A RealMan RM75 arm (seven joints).
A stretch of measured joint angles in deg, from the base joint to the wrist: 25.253 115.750 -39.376 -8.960 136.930 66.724 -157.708; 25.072 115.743 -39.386 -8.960 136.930 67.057 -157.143; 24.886 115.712 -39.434 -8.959 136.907 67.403 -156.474; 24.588 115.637 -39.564 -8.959 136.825 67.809 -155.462; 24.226 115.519 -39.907 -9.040 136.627 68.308 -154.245; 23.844 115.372 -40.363 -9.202 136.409 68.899 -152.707; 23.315 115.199 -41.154 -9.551 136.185 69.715 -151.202; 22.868 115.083 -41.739 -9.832 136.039 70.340 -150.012; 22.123 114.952 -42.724 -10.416 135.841 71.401 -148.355; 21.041 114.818 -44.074 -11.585 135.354 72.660 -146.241; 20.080 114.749 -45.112 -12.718 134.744 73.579 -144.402; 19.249 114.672 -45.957 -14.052 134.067 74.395 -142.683; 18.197 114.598 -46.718 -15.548 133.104 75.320 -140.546; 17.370 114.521 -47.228 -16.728 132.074 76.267 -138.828; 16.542 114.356 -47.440 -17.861 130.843 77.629 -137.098; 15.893 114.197 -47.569 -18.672 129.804 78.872 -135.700; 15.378 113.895 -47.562 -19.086 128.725 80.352 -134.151
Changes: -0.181 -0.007 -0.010 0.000 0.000 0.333 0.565; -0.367 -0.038 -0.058 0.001 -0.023 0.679 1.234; -0.665 -0.113 -0.188 0.001 -0.105 1.085 2.246; -1.027 -0.231 -0.531 -0.080 -0.303 1.584 3.463; -1.409 -0.378 -0.987 -0.242 -0.521 2.175 5.001; -1.938 -0.551 -1.778 -0.591 -0.745 2.991 6.506; -2.385 -0.667 -2.363 -0.872 -0.891 3.616 7.696; -3.130 -0.798 -3.348 -1.456 -1.089 4.677 9.353; -4.212 -0.932 -4.698 -2.625 -1.576 5.936 11.467; -5.173 -1.001 -5.736 -3.758 -2.186 6.855 13.306; -6.004 -1.078 -6.581 -5.092 -2.863 7.671 15.025; -7.056 -1.152 -7.342 -6.588 -3.826 8.596 17.162; -7.883 -1.229 -7.852 -7.768 -4.856 9.543 18.880; -8.711 -1.394 -8.064 -8.901 -6.087 10.905 20.610; -9.360 -1.553 -8.193 -9.712 -7.126 12.148 22.008; -9.875 -1.855 -8.186 -10.126 -8.205 13.628 23.557
